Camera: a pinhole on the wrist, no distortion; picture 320 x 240 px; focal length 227.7 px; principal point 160.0 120.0 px. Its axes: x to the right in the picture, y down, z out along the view. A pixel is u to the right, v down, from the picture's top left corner.
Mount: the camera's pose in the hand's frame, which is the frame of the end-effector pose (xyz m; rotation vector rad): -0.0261 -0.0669 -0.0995 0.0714 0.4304 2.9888
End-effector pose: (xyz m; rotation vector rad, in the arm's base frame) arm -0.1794 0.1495 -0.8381 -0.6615 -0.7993 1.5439
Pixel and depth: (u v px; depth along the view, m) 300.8 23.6 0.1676
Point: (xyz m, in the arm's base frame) -0.2369 0.0322 -0.8635
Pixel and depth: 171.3 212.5 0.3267
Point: -0.3140 0.0887 -0.6080
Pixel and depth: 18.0 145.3 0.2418
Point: -0.2767 0.2704 -0.7170
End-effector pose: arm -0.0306 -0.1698 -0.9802 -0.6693 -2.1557 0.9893
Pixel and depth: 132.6 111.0 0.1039
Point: -0.0313 -0.1944 -0.9535
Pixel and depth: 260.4 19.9 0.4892
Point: -0.0930 -0.2620 -1.4400
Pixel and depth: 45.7 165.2 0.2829
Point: -0.2588 -0.2026 -0.9784
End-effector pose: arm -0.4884 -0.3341 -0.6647 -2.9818 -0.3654 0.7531
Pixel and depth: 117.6 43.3 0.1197
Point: -0.4825 -0.3341 -0.6714
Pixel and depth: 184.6 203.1 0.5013
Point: -0.7730 -0.2646 -1.0062
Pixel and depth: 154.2 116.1 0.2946
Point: -0.5695 -0.3549 -0.8265
